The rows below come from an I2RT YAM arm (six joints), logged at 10 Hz.
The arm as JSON. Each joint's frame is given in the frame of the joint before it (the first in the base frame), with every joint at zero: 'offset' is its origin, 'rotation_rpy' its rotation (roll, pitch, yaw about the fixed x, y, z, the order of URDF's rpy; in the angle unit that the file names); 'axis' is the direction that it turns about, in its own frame. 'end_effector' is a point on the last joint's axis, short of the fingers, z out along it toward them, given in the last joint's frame.
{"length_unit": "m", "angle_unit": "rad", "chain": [
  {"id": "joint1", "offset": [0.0, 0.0, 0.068], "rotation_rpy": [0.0, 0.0, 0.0], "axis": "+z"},
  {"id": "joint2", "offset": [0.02, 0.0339, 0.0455], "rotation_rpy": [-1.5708, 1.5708, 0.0], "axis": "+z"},
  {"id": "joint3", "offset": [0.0, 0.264, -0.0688], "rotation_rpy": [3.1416, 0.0, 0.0], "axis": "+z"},
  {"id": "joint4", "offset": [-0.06, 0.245, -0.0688], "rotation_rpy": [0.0, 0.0, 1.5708], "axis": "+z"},
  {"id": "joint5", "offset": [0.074, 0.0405, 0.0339], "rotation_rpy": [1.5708, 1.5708, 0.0], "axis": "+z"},
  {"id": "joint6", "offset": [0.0, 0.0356, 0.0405], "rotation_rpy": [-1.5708, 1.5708, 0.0], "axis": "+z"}
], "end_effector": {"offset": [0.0, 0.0, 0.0], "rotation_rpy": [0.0, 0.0, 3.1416]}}
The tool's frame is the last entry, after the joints.
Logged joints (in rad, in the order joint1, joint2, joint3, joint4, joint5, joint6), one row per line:
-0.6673, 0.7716, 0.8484, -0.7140, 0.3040, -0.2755
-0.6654, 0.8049, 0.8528, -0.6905, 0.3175, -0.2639
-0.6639, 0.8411, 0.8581, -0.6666, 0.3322, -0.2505
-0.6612, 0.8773, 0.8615, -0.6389, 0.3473, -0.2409
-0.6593, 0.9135, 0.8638, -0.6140, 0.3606, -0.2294
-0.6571, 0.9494, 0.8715, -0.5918, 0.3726, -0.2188
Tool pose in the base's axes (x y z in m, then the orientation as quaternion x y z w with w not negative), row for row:
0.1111, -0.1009, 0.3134, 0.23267, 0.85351, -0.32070, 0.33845
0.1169, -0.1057, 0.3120, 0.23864, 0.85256, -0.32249, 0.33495
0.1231, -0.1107, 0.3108, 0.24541, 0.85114, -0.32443, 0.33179
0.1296, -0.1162, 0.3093, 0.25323, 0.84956, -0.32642, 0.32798
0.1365, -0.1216, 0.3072, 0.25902, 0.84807, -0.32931, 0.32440
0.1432, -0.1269, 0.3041, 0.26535, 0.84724, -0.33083, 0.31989
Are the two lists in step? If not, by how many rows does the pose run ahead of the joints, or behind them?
The pose runs 1 row behind the joints: the pose in row i belongs to the joints in row i - 1.
